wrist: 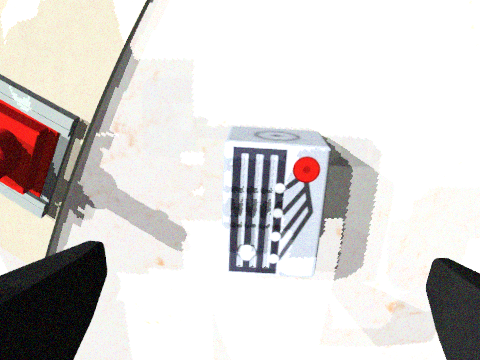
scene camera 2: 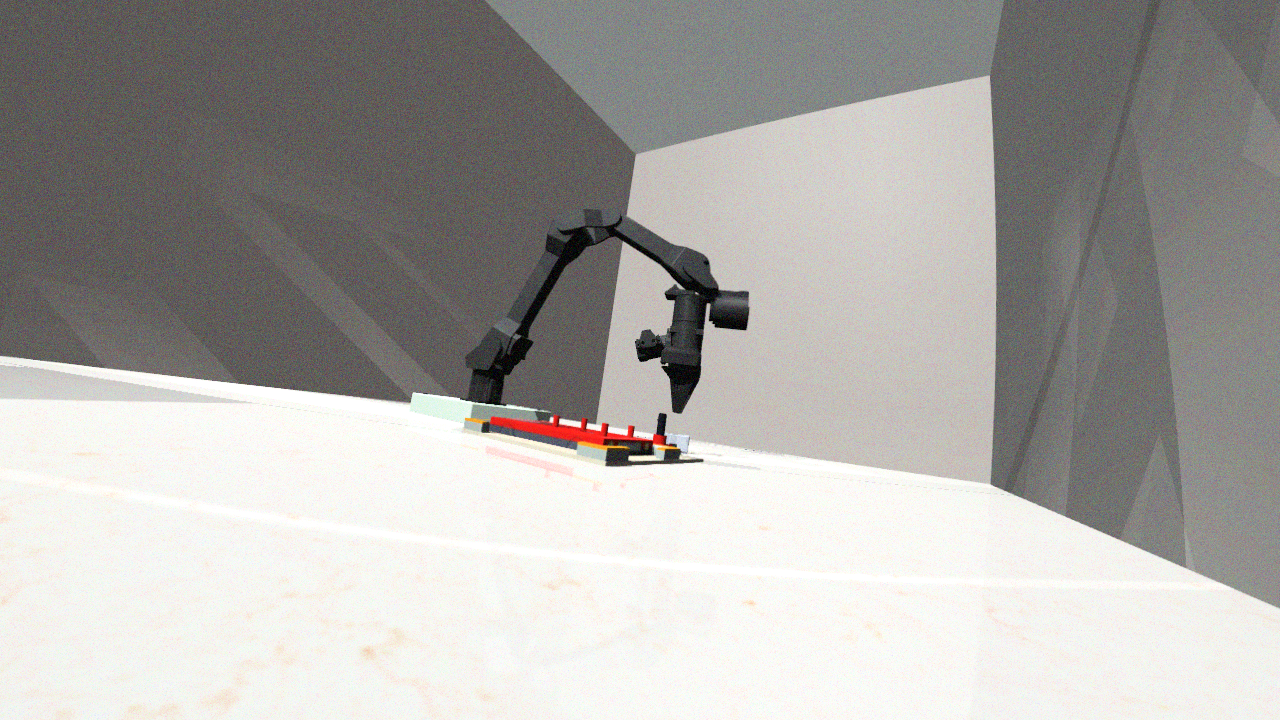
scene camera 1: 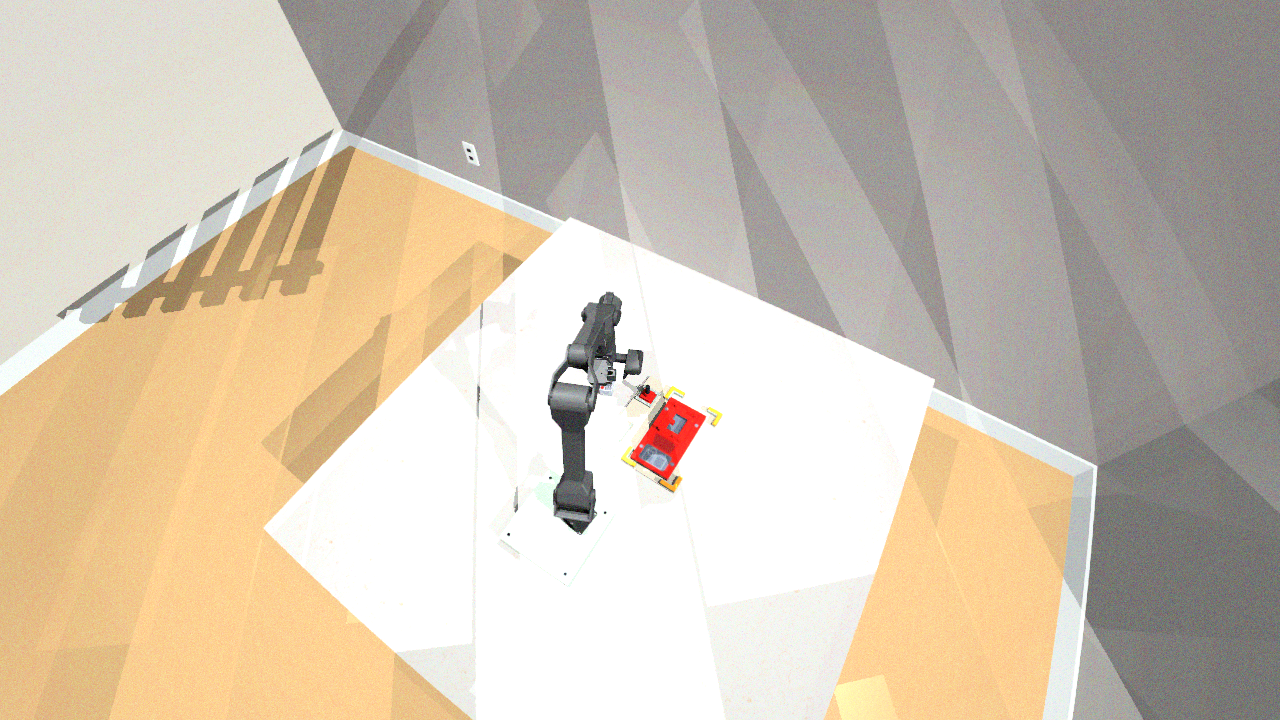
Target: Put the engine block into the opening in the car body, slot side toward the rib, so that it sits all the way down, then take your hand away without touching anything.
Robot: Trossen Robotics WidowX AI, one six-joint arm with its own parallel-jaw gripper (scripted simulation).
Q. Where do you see an engine block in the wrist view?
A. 275, 180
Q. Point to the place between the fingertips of my gripper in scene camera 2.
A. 677, 413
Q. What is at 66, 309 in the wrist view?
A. My gripper.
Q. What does my gripper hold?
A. Nothing.
